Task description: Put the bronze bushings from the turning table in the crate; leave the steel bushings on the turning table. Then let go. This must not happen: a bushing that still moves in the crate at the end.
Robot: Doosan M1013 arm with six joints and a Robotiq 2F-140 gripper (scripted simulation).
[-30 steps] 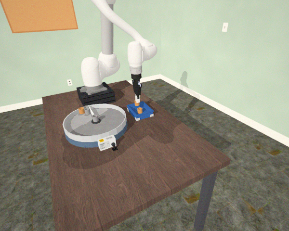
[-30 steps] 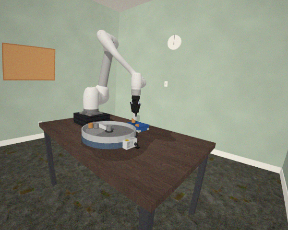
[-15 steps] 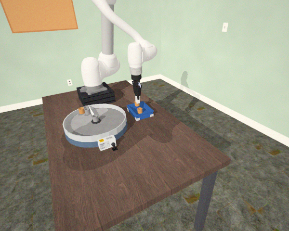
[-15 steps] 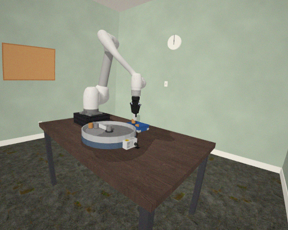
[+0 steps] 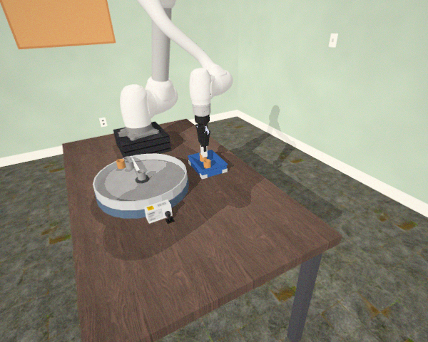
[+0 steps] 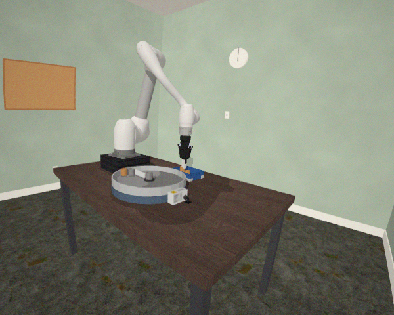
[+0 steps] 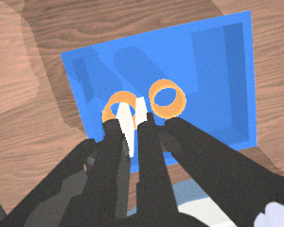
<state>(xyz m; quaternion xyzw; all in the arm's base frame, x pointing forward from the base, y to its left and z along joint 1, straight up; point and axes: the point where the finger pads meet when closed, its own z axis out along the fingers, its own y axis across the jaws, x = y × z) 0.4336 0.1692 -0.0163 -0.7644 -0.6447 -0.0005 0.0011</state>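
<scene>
Now: the blue crate 60 mm below my hand, 40 mm ahead of it and 10 mm to the right of it. The rest, counted from my hand: turning table: 360 mm to the right, 30 mm below.
</scene>
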